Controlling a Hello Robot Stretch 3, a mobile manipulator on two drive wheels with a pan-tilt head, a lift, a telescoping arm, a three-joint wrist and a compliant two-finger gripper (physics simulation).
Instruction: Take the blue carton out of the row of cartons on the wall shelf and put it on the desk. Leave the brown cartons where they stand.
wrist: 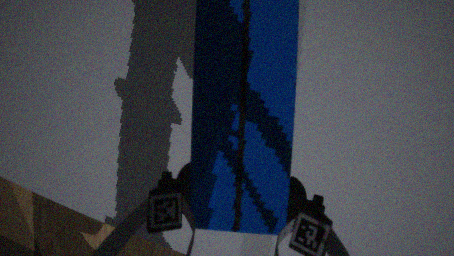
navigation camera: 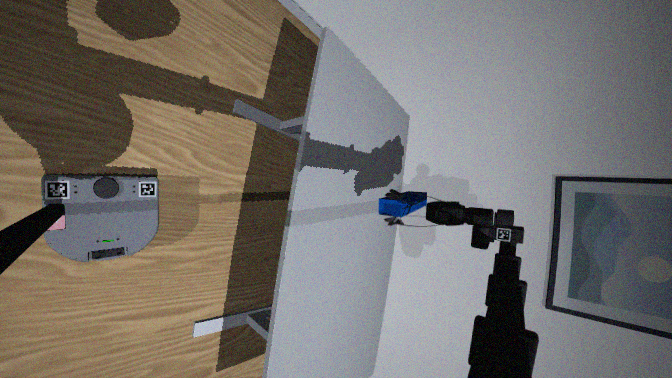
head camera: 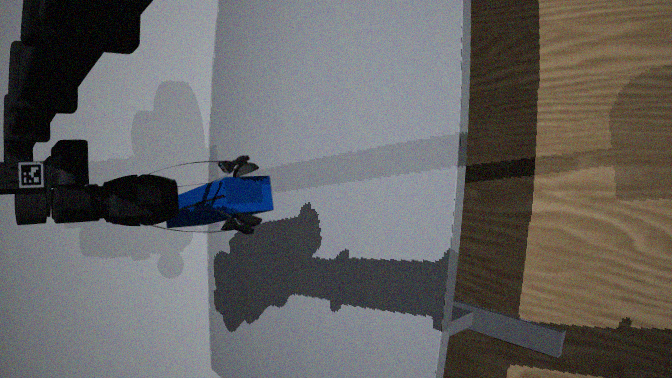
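Pixels of known places: gripper, fingertip midpoint: (navigation camera: 385, 206) (head camera: 258, 194); robot's base at its link origin: (navigation camera: 106, 187).
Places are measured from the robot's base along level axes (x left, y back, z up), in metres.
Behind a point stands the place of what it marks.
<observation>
The blue carton (head camera: 247, 192) {x -0.635, y 0.023, z 0.934 m} (navigation camera: 391, 207) {x -0.635, y 0.020, z 0.937 m} (wrist: 270, 65) is held by my gripper (head camera: 241, 194) {x -0.640, y 0.020, z 0.913 m} (navigation camera: 395, 206) {x -0.640, y 0.020, z 0.913 m} (wrist: 240, 188) {x -0.640, y 0.020, z 0.913 m}, whose two fingers press on its opposite long sides near one end. The carton points from the wrist toward the desk's front edge. It is over the back part of the light grey desk (head camera: 350, 75) {x -0.622, y 0.220, z 0.720 m} (navigation camera: 320, 280) {x -0.553, y 0.299, z 0.721 m} (wrist: 65, 65), beside the wall. Its shadow lies apart from it, so it looks raised above the desk top; the height is hard to tell. The wall shelf and the brown cartons do not show in these views.
The wall (head camera: 100, 310) {x -1.275, y -0.234, z 1.028 m} (navigation camera: 480, 90) {x -1.333, y -0.568, z 1.102 m} stands behind the desk, with a framed picture (navigation camera: 552, 240) {x -1.194, y 0.153, z 1.417 m} on it. My arm (head camera: 90, 30) {x -0.249, y 0.082, z 1.248 m} (navigation camera: 500, 305) {x -0.314, y 0.084, z 1.245 m} reaches along the wall. Grey desk feet (head camera: 520, 334) (navigation camera: 215, 327) stick out over the wooden floor (head camera: 600, 240) {x -0.429, y -0.160, z 0.000 m} (navigation camera: 150, 310) {x -0.136, y 0.588, z 0.001 m}. My base (navigation camera: 125, 225) {x -0.055, y 0.138, z 0.160 m} stands in front.
</observation>
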